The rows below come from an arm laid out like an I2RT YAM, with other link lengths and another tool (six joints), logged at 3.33 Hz.
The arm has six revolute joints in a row. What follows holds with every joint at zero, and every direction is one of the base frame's. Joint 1 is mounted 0.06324 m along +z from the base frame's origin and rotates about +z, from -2.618 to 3.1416 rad. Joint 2 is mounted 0.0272 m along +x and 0.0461 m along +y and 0.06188 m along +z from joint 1 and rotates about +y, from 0 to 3.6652 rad. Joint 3 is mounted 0.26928 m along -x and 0.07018 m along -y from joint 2 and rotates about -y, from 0 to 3.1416 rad. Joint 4 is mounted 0.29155 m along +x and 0.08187 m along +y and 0.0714 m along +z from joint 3 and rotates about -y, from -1.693 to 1.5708 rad. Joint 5 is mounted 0.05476 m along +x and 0.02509 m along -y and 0.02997 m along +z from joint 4 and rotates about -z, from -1.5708 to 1.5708 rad. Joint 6 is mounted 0.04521 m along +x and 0.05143 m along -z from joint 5 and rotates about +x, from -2.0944 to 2.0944 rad. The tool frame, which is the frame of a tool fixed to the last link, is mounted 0.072 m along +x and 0.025 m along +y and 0.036 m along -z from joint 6; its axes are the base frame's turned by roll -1.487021, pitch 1.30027 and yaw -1.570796 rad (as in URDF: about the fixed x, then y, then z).
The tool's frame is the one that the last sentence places.
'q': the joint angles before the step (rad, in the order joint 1, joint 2, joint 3, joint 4, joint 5, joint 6). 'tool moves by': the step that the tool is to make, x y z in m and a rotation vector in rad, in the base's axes. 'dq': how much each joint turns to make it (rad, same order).
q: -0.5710, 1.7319, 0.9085, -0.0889, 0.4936, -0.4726
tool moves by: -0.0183, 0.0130, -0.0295, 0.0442, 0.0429, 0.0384
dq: -0.0050, 0.0147, -0.0921, 0.0605, -0.0369, -0.0300
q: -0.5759, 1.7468, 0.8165, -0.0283, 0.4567, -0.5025
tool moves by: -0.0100, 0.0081, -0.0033, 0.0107, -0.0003, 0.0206
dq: -0.0007, -0.0361, -0.0546, 0.0188, -0.0197, -0.0135
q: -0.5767, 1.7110, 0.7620, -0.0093, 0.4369, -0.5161
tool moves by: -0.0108, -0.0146, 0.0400, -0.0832, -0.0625, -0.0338
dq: -0.0444, -0.1523, -0.0242, -0.0156, 0.0197, -0.0322
